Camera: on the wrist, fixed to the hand. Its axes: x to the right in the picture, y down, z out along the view.
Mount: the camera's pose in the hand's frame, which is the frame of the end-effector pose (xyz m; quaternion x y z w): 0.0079 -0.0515 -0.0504 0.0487 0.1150 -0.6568 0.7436
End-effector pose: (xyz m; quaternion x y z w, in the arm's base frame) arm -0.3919 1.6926 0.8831 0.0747 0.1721 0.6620 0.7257
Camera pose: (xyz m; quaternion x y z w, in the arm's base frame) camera -0.3608 1.6886 0.8177 -0.0983 0.2927 0.0158 0.9510
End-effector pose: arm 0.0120 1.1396 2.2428 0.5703 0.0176 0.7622 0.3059
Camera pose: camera -0.0107 1.2015 2.2126 0.3398 0.4600 0.4306 0.6983
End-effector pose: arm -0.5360 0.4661 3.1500 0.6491 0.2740 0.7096 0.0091
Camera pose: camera -0.6016 0.4938 3.1362 0.2216 0.6657 0.5830 0.4097
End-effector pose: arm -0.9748 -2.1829 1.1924 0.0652 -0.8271 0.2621 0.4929
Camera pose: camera -0.9206 -2.2006 1.2371 0.5856 -0.5028 -0.0811 0.6306
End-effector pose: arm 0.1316 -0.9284 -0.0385 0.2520 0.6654 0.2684 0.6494
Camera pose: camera 0.0817 -0.9620 -0.0789 -0.2489 0.7481 -0.2304 0.5704
